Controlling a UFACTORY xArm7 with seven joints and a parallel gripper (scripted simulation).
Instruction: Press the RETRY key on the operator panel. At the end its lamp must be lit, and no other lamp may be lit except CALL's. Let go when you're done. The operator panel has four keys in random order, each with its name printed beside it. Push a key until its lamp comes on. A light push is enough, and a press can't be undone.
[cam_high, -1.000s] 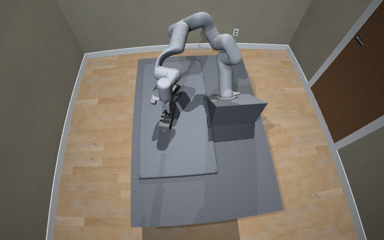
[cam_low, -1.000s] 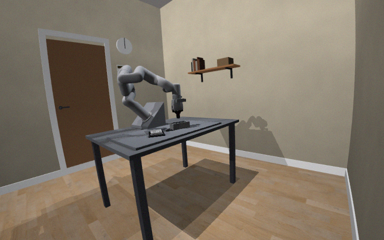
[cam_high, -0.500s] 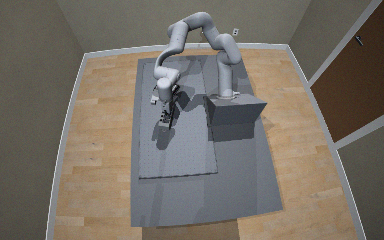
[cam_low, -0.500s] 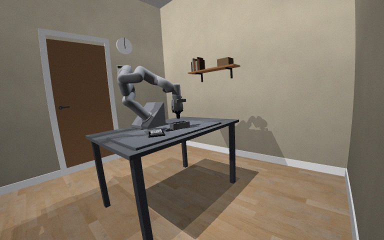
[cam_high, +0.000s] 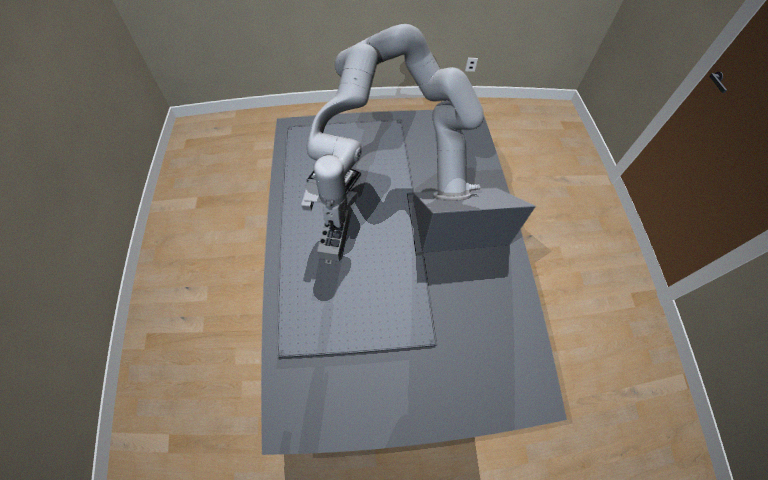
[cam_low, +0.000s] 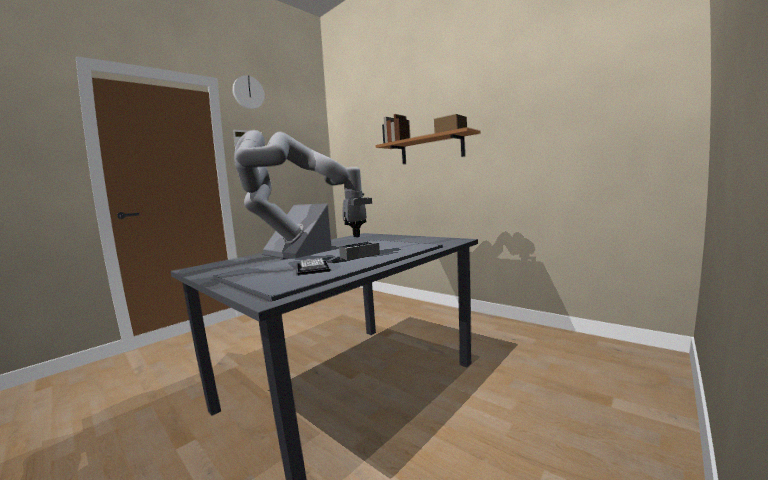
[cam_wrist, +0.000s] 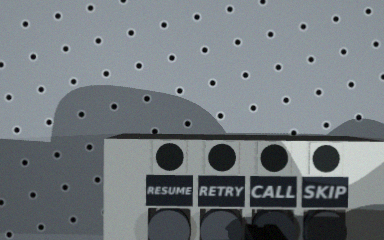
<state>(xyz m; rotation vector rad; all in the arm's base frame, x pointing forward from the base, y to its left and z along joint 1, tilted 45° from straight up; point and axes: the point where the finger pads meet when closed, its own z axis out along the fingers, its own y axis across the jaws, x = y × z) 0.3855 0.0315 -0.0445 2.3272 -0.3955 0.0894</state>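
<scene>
My hand is 70 mm above the operator panel.
</scene>
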